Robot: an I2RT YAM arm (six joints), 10 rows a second.
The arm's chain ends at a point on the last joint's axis. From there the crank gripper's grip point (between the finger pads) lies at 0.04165 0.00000 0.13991 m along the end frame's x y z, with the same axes.
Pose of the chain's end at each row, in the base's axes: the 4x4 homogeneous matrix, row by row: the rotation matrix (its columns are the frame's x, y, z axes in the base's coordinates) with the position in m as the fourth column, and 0 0 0 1 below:
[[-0.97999 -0.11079 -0.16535 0.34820], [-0.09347 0.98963 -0.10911 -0.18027], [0.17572 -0.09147 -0.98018 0.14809], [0 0 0 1]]
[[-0.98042 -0.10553 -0.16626 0.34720], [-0.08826 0.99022 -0.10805 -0.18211], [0.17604 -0.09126 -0.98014 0.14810], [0 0 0 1]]
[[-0.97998 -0.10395 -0.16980 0.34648], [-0.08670 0.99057 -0.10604 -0.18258], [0.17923 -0.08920 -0.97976 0.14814], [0 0 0 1]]
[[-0.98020 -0.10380 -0.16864 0.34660], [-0.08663 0.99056 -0.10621 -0.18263], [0.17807 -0.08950 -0.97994 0.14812], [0 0 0 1]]
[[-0.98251 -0.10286 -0.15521 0.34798], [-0.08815 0.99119 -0.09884 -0.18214], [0.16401 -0.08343 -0.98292 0.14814], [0 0 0 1]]
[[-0.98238 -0.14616 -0.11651 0.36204], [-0.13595 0.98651 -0.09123 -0.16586], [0.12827 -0.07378 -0.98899 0.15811], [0 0 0 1]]
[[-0.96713 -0.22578 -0.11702 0.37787], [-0.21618 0.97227 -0.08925 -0.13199], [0.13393 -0.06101 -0.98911 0.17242], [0 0 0 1]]
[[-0.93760 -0.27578 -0.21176 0.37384], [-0.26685 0.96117 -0.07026 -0.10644], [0.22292 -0.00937 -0.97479 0.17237], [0 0 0 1]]
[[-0.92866 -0.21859 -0.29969 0.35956], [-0.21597 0.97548 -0.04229 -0.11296], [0.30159 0.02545 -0.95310 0.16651], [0 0 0 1]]
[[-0.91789 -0.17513 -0.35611 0.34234], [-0.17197 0.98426 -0.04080 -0.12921], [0.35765 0.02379 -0.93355 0.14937], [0 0 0 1]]
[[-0.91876 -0.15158 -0.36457 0.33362], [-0.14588 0.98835 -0.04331 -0.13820], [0.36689 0.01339 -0.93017 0.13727], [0 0 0 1]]
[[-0.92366 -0.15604 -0.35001 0.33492], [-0.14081 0.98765 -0.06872 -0.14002], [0.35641 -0.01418 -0.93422 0.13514], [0 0 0 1]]
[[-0.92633 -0.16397 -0.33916 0.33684], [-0.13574 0.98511 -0.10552 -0.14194], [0.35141 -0.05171 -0.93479 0.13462], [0 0 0 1]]
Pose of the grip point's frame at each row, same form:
[[-0.97999 -0.11079 -0.16535 0.28425], [-0.09347 0.98963 -0.10911 -0.19943], [0.17572 -0.09147 -0.98018 0.01827], [0 0 0 1]]
[[-0.98042 -0.10553 -0.16626 0.28310], [-0.08826 0.99022 -0.10805 -0.20090], [0.17604 -0.09126 -0.98014 0.01830], [0 0 0 1]]
[[-0.97998 -0.10395 -0.16980 0.28191], [-0.08670 0.99057 -0.10604 -0.20103], [0.17923 -0.08920 -0.97976 0.01853], [0 0 0 1]]
[[-0.98020 -0.10380 -0.16864 0.28218], [-0.08663 0.99056 -0.10621 -0.20110], [0.17807 -0.08950 -0.97994 0.01843], [0 0 0 1]]
[[-0.98251 -0.10286 -0.15521 0.28534], [-0.08815 0.99119 -0.09884 -0.19964], [0.16401 -0.08343 -0.98292 0.01745], [0 0 0 1]]
[[-0.98238 -0.14616 -0.11651 0.30482], [-0.13595 0.98651 -0.09123 -0.18429], [0.12827 -0.07378 -0.98899 0.02508], [0 0 0 1]]
[[-0.96713 -0.22578 -0.11702 0.32122], [-0.21618 0.97227 -0.08925 -0.15348], [0.13393 -0.06101 -0.98911 0.03961], [0 0 0 1]]
[[-0.93760 -0.27578 -0.21176 0.30516], [-0.26685 0.96117 -0.07026 -0.12738], [0.22292 -0.00937 -0.97479 0.04527], [0 0 0 1]]
[[-0.92866 -0.21859 -0.29969 0.27895], [-0.21597 0.97548 -0.04229 -0.12787], [0.30159 0.02545 -0.95310 0.04572], [0 0 0 1]]
[[-0.91789 -0.17513 -0.35611 0.25429], [-0.17197 0.98426 -0.04080 -0.14208], [0.35765 0.02379 -0.93355 0.03365], [0 0 0 1]]
[[-0.91876 -0.15158 -0.36457 0.24435], [-0.14588 0.98835 -0.04331 -0.15034], [0.36689 0.01339 -0.93017 0.02241], [0 0 0 1]]
[[-0.92366 -0.15604 -0.35001 0.24748], [-0.14081 0.98765 -0.06872 -0.15550], [0.35641 -0.01418 -0.93422 0.01928], [0 0 0 1]]
[[-0.92633 -0.16397 -0.33916 0.25081], [-0.13574 0.98511 -0.10552 -0.16236], [0.35141 -0.05171 -0.93479 0.01847], [0 0 0 1]]

